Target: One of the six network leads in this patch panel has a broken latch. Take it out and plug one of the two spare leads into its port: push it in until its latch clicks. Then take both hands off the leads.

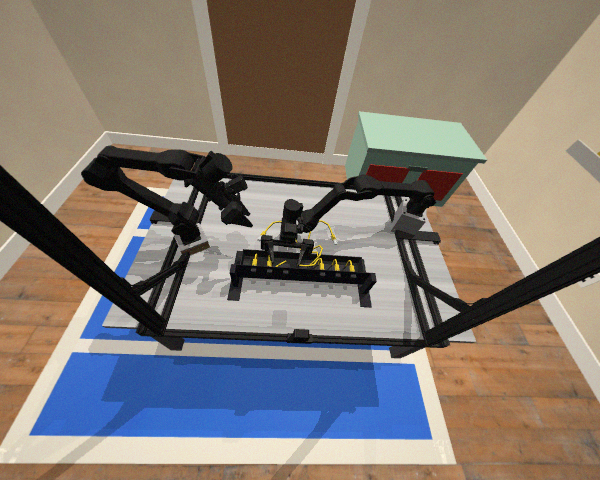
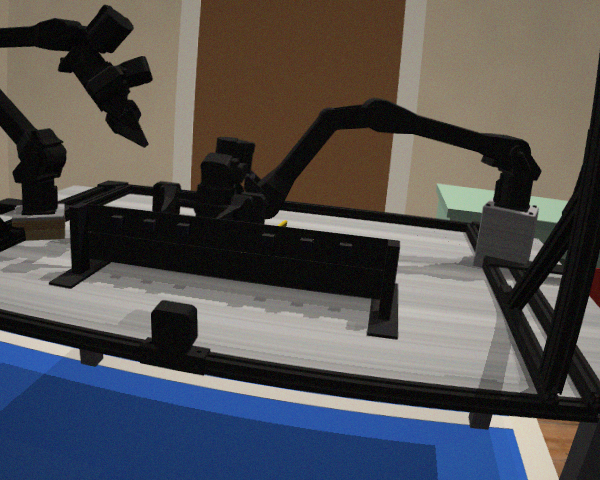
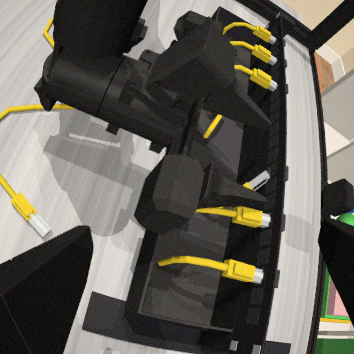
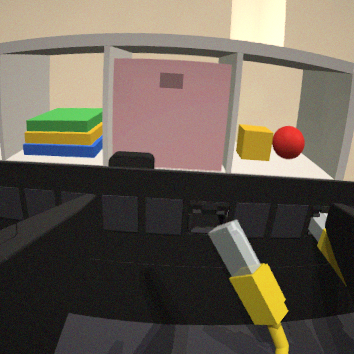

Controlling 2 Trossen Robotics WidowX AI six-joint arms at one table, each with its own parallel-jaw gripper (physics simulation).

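Frame: origin at the left arm's base, x back, y right, z up, level; metres.
Seen in the pictures: left gripper, fingertip midpoint: (image 1: 250,220) (image 2: 142,138) (image 3: 209,236); right gripper, fingertip midpoint: (image 1: 285,264) (image 2: 188,218) (image 3: 266,160) (image 4: 219,212); left arm's base at its link origin: (image 1: 190,236) (image 2: 39,210); right arm's base at its link origin: (image 1: 414,209) (image 2: 512,206).
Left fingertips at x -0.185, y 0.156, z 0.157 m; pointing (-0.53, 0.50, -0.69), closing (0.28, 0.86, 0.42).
Offsets run from my left fingertips to a thing's top centre. "*": to the spot under its first point.
The black patch panel @[dx -0.108, dy +0.179, dz -0.092 m] (image 1: 298,275) (image 2: 250,262) (image 3: 277,140) (image 4: 158,182) stands across the middle of the table. Five yellow leads sit in its ports: two on the left (image 1: 254,259) (image 3: 247,215) and three on the right (image 1: 336,264) (image 3: 261,53). A sixth yellow lead @[* dx -0.041, dy +0.140, dz -0.123 m] (image 4: 246,267) (image 3: 258,180) (image 1: 280,263) leans tilted just behind the panel, with its clear plug out of the empty port @[dx -0.041, dy +0.169, dz -0.104 m] (image 4: 207,218). My right gripper (image 1: 288,252) (image 3: 266,160) is open, with its fingers wide on either side of that loose plug and not touching it. My left gripper (image 1: 238,216) (image 2: 131,129) is open and empty, high above the table's left.
Two spare leads (image 1: 333,234) (image 3: 29,214) lie on the table behind the panel. A mint cabinet (image 1: 412,143) stands at the back right. A shelf unit (image 4: 168,42) with a pink box (image 4: 172,112) and a red ball (image 4: 288,142) shows past the panel. A black frame (image 1: 298,335) rings the table.
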